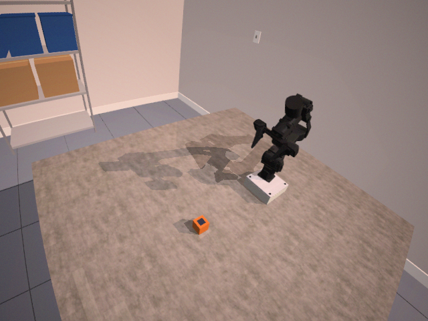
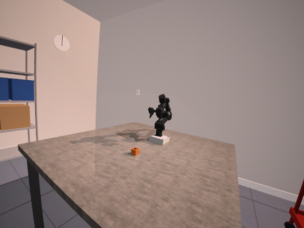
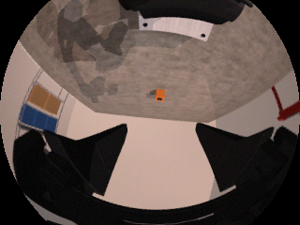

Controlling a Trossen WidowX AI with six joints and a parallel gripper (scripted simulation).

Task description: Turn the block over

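Right now the orange block is 250 mm ahead of my gripper tip, 190 mm below it and 20 mm to the right of it.
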